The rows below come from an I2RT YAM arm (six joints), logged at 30 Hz.
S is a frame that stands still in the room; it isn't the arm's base.
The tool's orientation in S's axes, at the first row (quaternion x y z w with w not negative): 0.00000 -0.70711 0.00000 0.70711
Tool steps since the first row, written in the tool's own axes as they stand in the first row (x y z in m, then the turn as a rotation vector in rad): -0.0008 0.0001 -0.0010 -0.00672 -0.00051 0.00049; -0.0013 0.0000 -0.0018 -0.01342 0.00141 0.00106; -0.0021 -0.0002 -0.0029 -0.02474 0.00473 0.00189; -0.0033 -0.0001 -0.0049 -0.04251 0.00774 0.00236; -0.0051 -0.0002 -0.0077 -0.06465 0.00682 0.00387; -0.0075 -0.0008 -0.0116 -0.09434 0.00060 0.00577; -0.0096 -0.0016 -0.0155 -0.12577 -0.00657 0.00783; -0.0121 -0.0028 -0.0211 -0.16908 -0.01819 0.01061
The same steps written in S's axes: 0.0010 0.0001 -0.0008 -0.00049 -0.00051 -0.00672; 0.0018 0.0000 -0.0013 -0.00106 0.00141 -0.01342; 0.0029 -0.0002 -0.0021 -0.00189 0.00473 -0.02474; 0.0049 -0.0001 -0.0033 -0.00236 0.00774 -0.04251; 0.0077 -0.0002 -0.0051 -0.00387 0.00682 -0.06465; 0.0116 -0.0008 -0.0075 -0.00577 0.00060 -0.09434; 0.0155 -0.0016 -0.0096 -0.00783 -0.00657 -0.12577; 0.0211 -0.0028 -0.0121 -0.01061 -0.01819 -0.16908
